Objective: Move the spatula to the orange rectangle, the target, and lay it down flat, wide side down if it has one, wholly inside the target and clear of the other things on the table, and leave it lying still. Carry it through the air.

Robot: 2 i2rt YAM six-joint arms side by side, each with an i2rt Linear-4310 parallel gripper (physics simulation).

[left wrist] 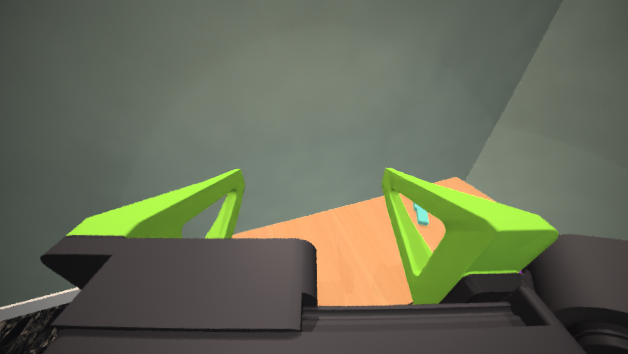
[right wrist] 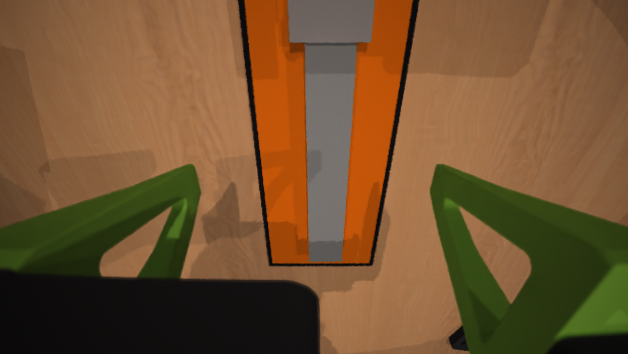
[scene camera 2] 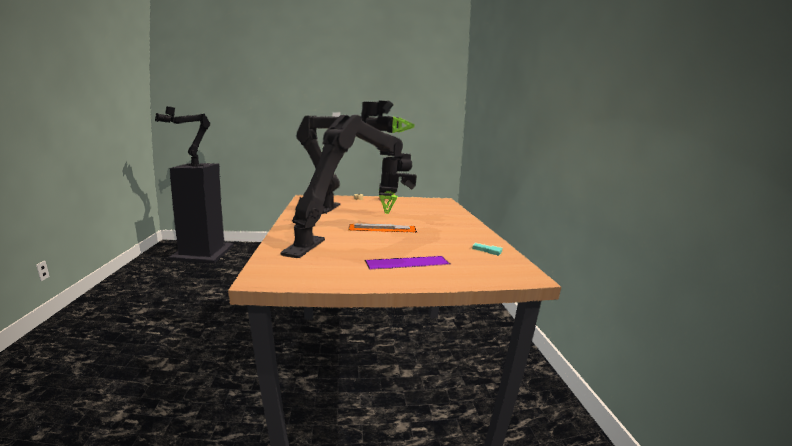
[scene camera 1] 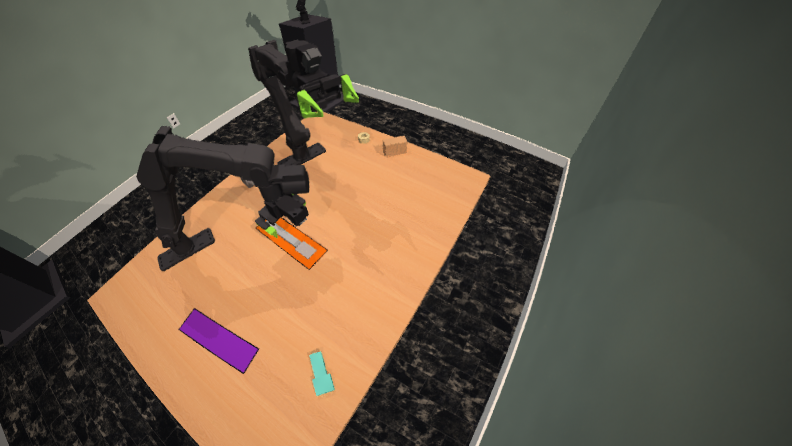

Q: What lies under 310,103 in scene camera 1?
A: My left gripper.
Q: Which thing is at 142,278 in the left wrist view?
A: My left gripper.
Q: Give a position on a grey spatula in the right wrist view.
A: At 330,41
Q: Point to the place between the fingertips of my right gripper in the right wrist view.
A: At 315,177
